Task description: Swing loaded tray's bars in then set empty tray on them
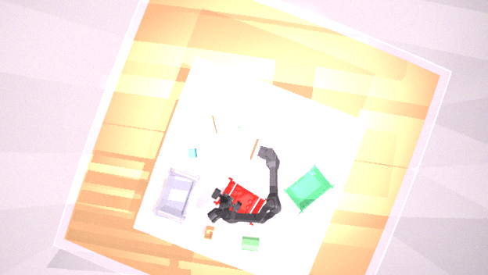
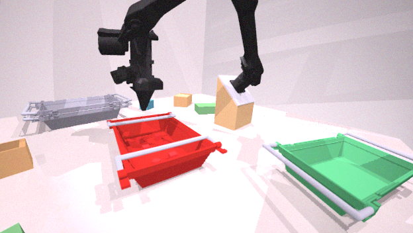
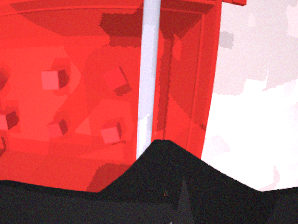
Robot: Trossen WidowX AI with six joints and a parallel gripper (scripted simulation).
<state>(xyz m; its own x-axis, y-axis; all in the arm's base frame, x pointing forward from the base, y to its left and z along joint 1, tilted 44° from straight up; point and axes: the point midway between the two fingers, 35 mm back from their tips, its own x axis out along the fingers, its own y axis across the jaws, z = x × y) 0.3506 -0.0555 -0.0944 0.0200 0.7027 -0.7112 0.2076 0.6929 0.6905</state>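
The green tray lies 50 cm to the left of my gripper tip, 21 cm behind it and 4 cm below it. From my gripper tip the other things lie so: brown box: 31 cm ahead, 7 cm below, 3 cm to the right; blue cube: 32 cm to the right, 17 cm behind, 6 cm below.
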